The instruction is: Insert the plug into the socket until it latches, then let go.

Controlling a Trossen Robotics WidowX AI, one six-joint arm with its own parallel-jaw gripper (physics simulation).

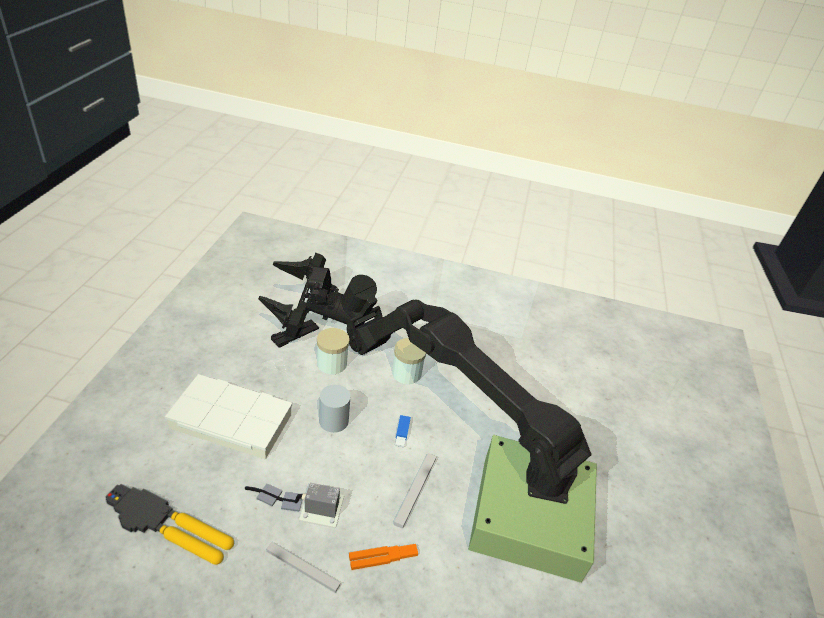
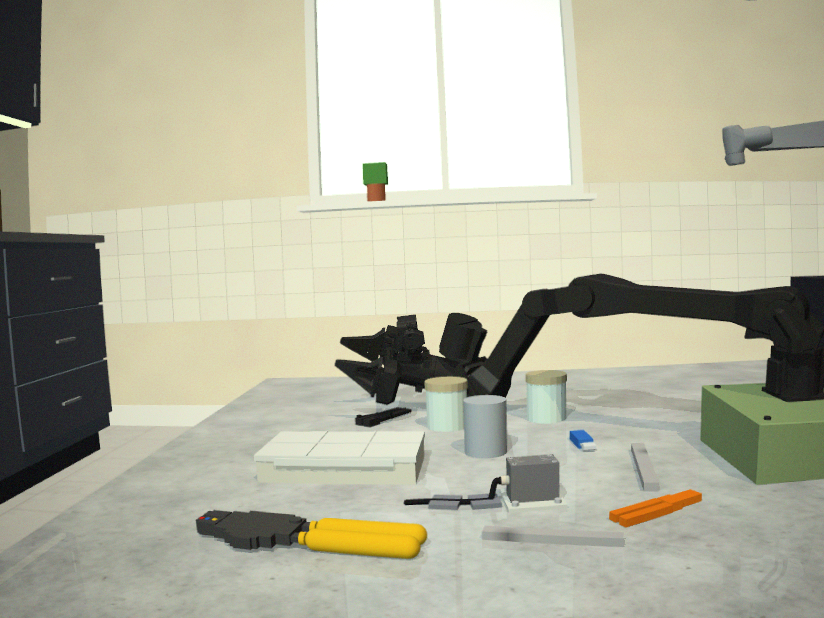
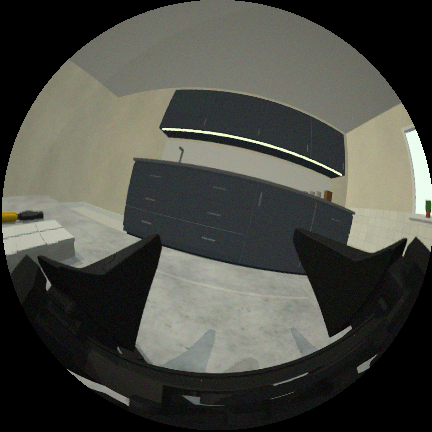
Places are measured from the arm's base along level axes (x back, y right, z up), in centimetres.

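Pixels of known places: gripper, fingertip midpoint: (image 1: pixel 266 279) (image 2: pixel 337 350) (image 3: pixel 228 238); arm's base at its link origin: (image 1: pixel 547 482) (image 2: pixel 795 394).
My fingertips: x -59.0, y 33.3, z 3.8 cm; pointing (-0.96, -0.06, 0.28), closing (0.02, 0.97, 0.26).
Note:
For each thing: its middle in the pictures, then the offset to it from my fingertips. "*": a spot on its surface instead.
- dark grey box at the middle of its body: (image 2: pixel 528 480) (image 1: pixel 319 500) dx +22.9, dy -41.8, dz -8.6 cm
- thin white plate at a spot on its surface: (image 2: pixel 537 504) (image 1: pixel 318 519) * dx +23.3, dy -44.2, dz -10.4 cm
- black cable at a spot on its surface: (image 2: pixel 415 501) (image 1: pixel 251 489) * dx +11.1, dy -41.3, dz -10.4 cm
- black bar at the middle of its body: (image 3: pixel 148 387) (image 2: pixel 384 414) (image 1: pixel 295 331) dx +7.1, dy -3.1, dz -10.1 cm
- grey cylinder at the middle of its body: (image 2: pixel 485 426) (image 1: pixel 334 408) dx +20.7, dy -23.7, dz -7.3 cm
- white tiled box at the middle of its body: (image 2: pixel 343 456) (image 1: pixel 230 415) (image 3: pixel 27 243) dx +2.7, dy -28.4, dz -9.1 cm
- Yellow-handled pliers at a spot on its surface: (image 1: pixel 196 534) * dx +6.0, dy -51.0, dz -9.8 cm
- blue stick at the middle of its body: (image 2: pixel 583 440) (image 1: pixel 402 431) dx +33.6, dy -23.6, dz -10.2 cm
- orange clip at the middle of its body: (image 2: pixel 658 506) (image 1: pixel 383 555) dx +34.8, dy -47.9, dz -10.3 cm
A dark grey box (image 1: pixel 322 502) (image 2: pixel 532 480) sits upright on a thin white plate (image 1: pixel 320 520) (image 2: pixel 537 504) near the front middle. A black cable (image 1: pixel 251 489) (image 2: pixel 415 501) leads from a pale stub on its left side, past two flat grey blocks, and lies on the table. I cannot tell which part is the plug and which the socket, or whether they are joined. My gripper (image 1: pixel 266 280) (image 2: pixel 338 351) (image 3: pixel 228 238) is wide open and empty, low over the back left of the table, pointing left, well away from the box and cable.
A black bar (image 1: pixel 292 333) (image 2: pixel 382 417) lies below the gripper. Two lidded jars (image 1: pixel 332 352) (image 1: pixel 408 362), a grey cylinder (image 1: pixel 334 409) and a white tiled box (image 1: pixel 229 412) stand nearby. Yellow-handled pliers (image 1: pixel 196 535), a blue stick (image 1: pixel 403 427), grey bars (image 1: pixel 415 490) and an orange clip (image 1: pixel 382 556) lie around.

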